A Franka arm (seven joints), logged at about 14 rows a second.
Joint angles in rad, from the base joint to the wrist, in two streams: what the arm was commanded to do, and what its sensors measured. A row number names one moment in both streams.
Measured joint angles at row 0:
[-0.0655 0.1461 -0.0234 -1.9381 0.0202 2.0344 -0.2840]
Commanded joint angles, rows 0 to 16:
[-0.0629 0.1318 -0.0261 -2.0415 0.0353 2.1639 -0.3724]
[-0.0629 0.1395 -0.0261 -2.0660 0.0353 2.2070 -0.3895]
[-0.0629 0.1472 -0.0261 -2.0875 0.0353 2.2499 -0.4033]
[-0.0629 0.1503 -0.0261 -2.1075 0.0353 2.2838 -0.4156]
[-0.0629 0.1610 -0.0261 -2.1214 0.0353 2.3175 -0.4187]
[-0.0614 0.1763 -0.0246 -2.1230 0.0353 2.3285 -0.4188]
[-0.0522 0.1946 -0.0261 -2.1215 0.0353 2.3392 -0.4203]
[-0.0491 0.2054 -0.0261 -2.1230 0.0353 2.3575 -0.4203]
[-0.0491 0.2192 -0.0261 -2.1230 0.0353 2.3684 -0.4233]
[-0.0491 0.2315 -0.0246 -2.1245 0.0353 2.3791 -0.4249]
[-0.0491 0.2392 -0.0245 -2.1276 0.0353 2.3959 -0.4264]
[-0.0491 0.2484 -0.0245 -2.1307 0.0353 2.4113 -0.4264]
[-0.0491 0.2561 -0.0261 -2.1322 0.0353 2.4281 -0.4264]
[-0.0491 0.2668 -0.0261 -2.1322 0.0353 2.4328 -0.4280]
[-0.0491 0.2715 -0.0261 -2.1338 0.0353 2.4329 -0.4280]
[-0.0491 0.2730 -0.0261 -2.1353 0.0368 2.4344 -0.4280]
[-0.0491 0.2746 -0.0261 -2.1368 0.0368 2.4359 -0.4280]
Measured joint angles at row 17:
[-0.0571 0.2772 -0.0188 -2.1234 0.0202 2.4127 -0.4055]
